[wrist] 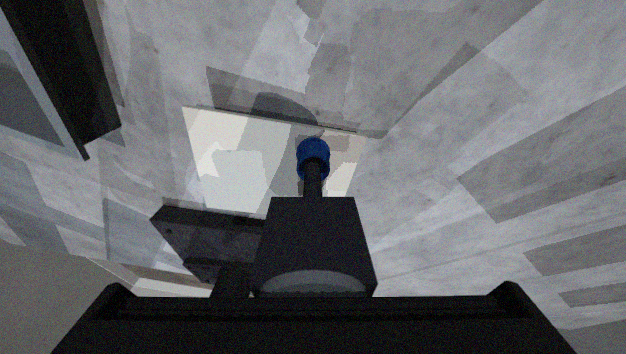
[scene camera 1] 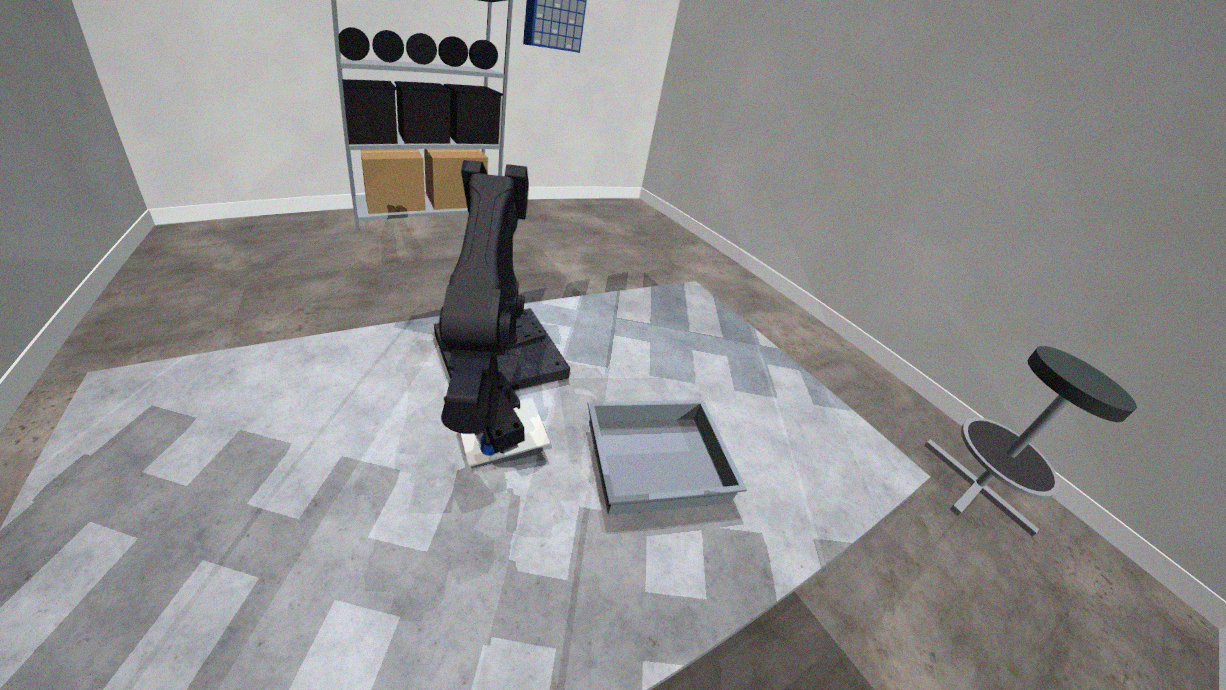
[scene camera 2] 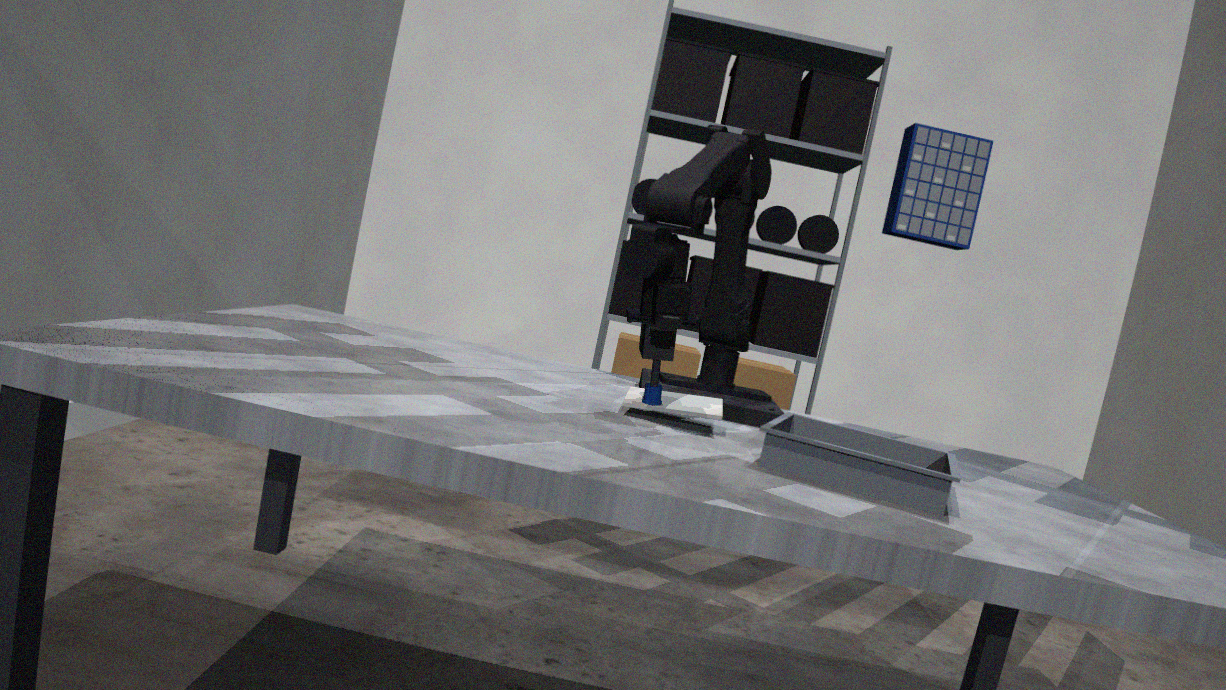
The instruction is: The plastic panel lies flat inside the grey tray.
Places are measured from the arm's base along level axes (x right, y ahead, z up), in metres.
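Pixels of known places: hand, tool point: (wrist: 312, 148) (scene camera 1: 489, 450) (scene camera 2: 651, 409); arm's base, link origin: (wrist: 239, 270) (scene camera 2: 714, 389).
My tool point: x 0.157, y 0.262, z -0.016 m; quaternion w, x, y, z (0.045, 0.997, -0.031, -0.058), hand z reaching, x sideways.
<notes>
Ahead of a thing's pixels: the offset from my tool point to its middle.
The plastic panel @[dy -0.022, dx -0.036, dz +0.013 m] (scene camera 1: 532, 434) (scene camera 2: 686, 401) (wrist: 231, 175) is a thin pale square sheet. It hangs level a little above the table, with its shadow on the top below it. My suction cup (scene camera 1: 489, 446) (scene camera 2: 652, 394) (wrist: 312, 152) is blue and presses on the panel's top face near one edge, holding it. The grey tray @[dy +0.166, dx -0.260, dz +0.011 m] (scene camera 1: 668, 497) (scene camera 2: 849, 471) stands empty on the table, right of the panel with a gap between them.
The arm's black base plate (scene camera 1: 543, 360) lies just behind the panel and tray. A shelf rack (scene camera 1: 338, 103) with boxes stands at the back wall, with a blue grid bin (scene camera 1: 556, 23) (scene camera 2: 939, 184) on the wall. A stool (scene camera 1: 1080, 381) stands on the floor at the right.
</notes>
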